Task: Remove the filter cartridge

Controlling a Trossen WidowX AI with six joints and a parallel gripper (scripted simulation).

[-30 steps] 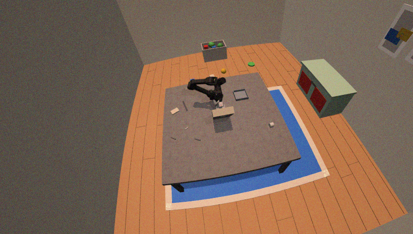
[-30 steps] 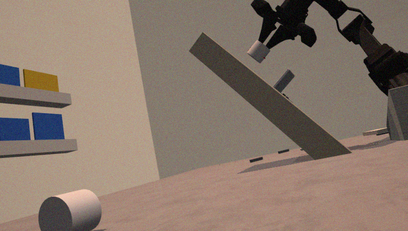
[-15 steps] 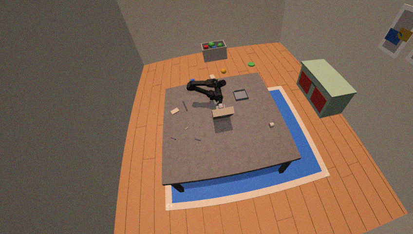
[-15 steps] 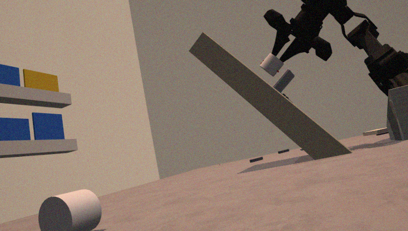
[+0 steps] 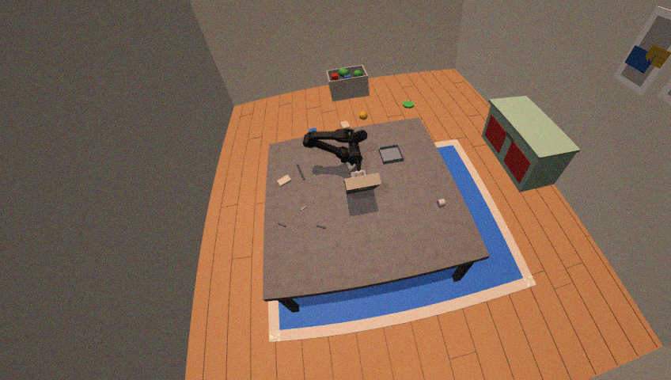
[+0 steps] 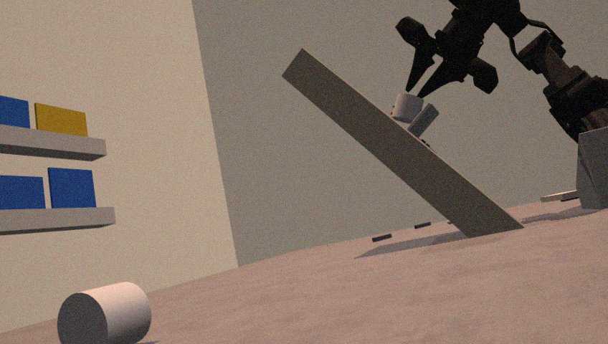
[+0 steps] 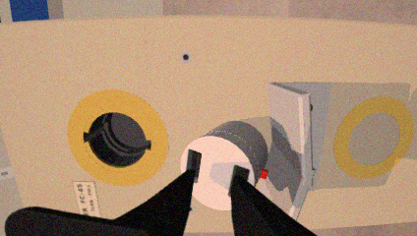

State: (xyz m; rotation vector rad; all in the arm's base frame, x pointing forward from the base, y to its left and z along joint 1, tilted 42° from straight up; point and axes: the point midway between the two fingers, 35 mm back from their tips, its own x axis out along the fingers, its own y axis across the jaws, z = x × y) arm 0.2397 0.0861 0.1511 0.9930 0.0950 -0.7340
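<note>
Right now the filter cartridge is 20 mm below my gripper tip and 10 mm ahead of it. The rest, counted from my gripper tip: service panel (50 mm below, 50 mm ahead, 10 mm to the right); then tray (330 mm to the left, 260 mm behind, 230 mm below).
</note>
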